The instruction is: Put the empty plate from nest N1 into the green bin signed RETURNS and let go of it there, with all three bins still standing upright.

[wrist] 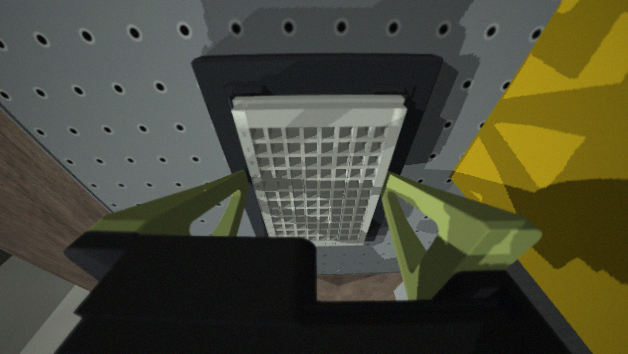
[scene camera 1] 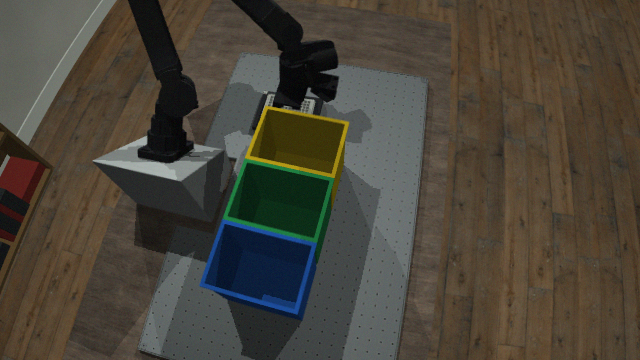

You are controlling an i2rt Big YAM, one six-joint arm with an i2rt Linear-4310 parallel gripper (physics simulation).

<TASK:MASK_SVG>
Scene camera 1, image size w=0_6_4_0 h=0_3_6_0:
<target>yellow bin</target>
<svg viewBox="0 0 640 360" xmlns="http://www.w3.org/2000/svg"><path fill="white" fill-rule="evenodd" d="M265 106L245 159L334 178L331 191L332 210L344 166L345 138L349 122Z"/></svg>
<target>green bin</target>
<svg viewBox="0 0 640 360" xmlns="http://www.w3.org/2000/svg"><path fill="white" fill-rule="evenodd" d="M244 159L223 219L317 243L315 260L318 263L331 215L331 191L334 178Z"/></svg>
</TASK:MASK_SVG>
